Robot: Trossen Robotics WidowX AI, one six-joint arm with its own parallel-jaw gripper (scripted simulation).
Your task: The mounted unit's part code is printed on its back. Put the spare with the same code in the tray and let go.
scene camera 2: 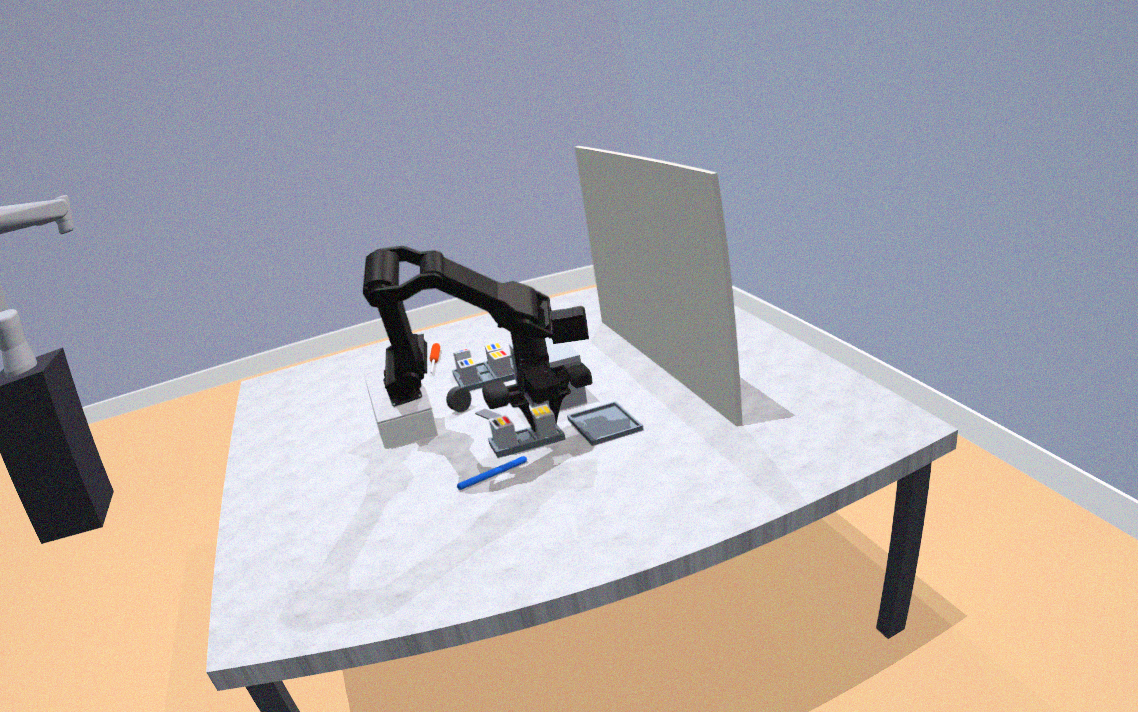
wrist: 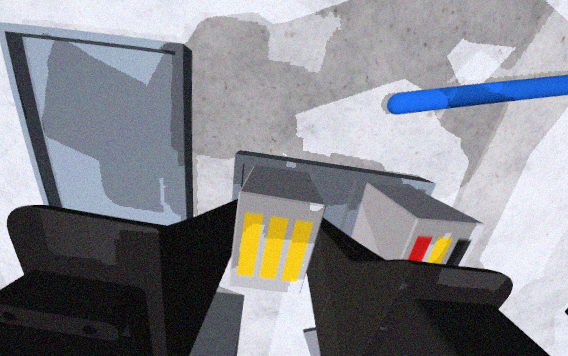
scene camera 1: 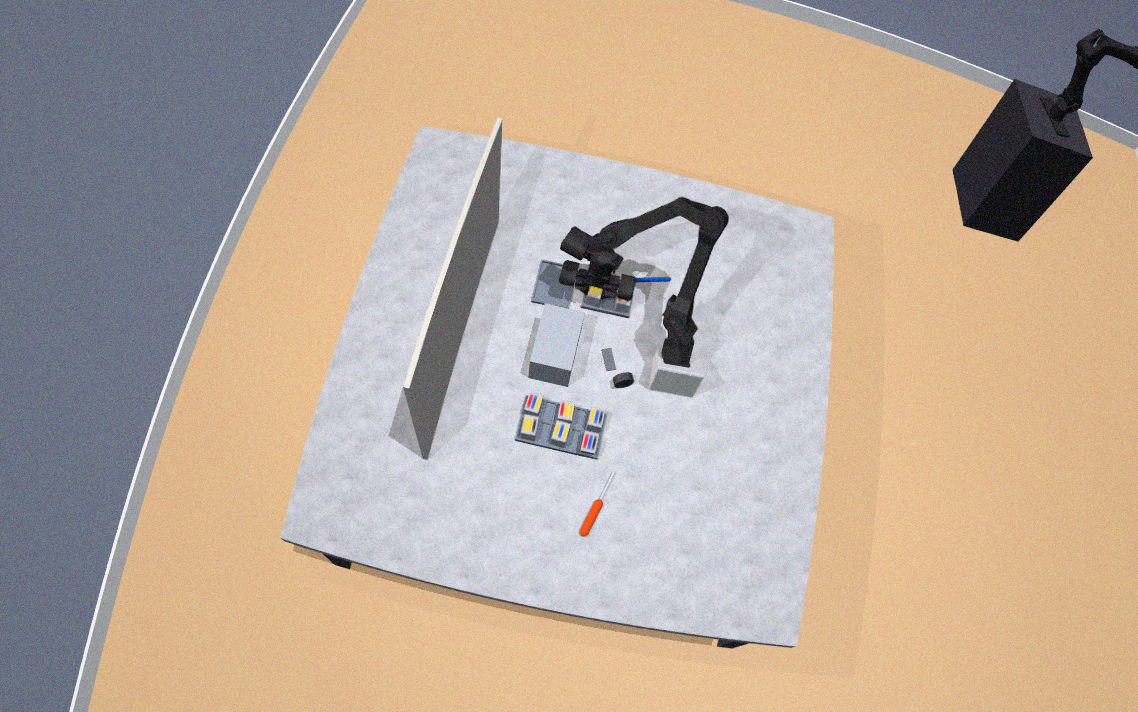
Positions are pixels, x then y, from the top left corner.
Labels:
My gripper shows in scene camera 2, in the wrist view and in scene camera 1 (594, 296). One and the same spot on a grey tray: (scene camera 2: 601, 424) is (wrist: 123, 153). The same spot on my gripper: (wrist: 87, 277) is (scene camera 2: 563, 390).

